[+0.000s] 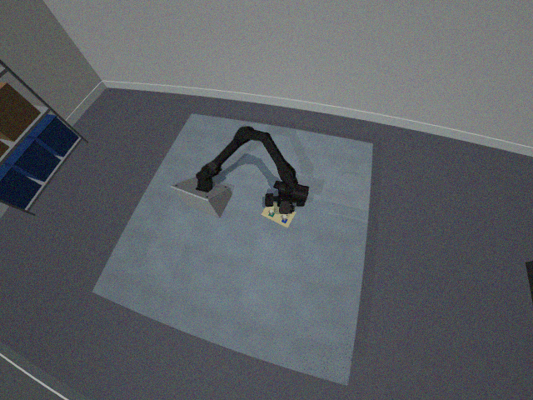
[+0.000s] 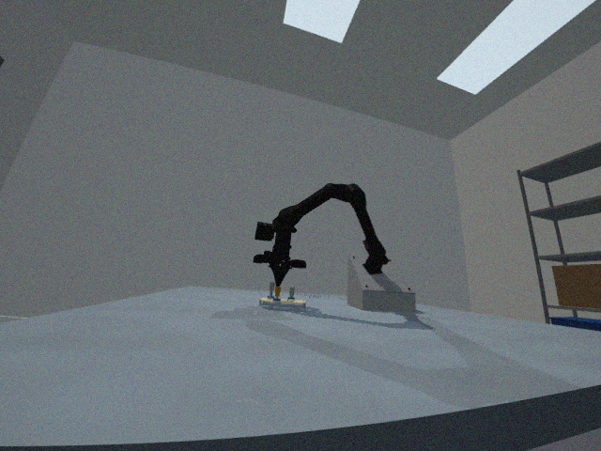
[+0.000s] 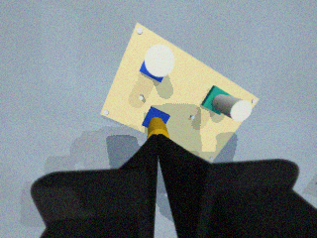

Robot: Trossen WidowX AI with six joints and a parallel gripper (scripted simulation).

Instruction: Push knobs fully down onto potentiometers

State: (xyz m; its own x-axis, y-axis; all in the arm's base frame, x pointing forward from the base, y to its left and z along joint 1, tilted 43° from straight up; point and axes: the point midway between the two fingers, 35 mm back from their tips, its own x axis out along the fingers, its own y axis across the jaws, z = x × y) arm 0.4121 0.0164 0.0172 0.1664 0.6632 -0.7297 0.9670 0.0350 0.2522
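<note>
Now: the orange knob 2 cm below my gripper tip. Round my gripper tip: grey knob (6 cm behind, 4 cm to the right, 2 cm below).
</note>
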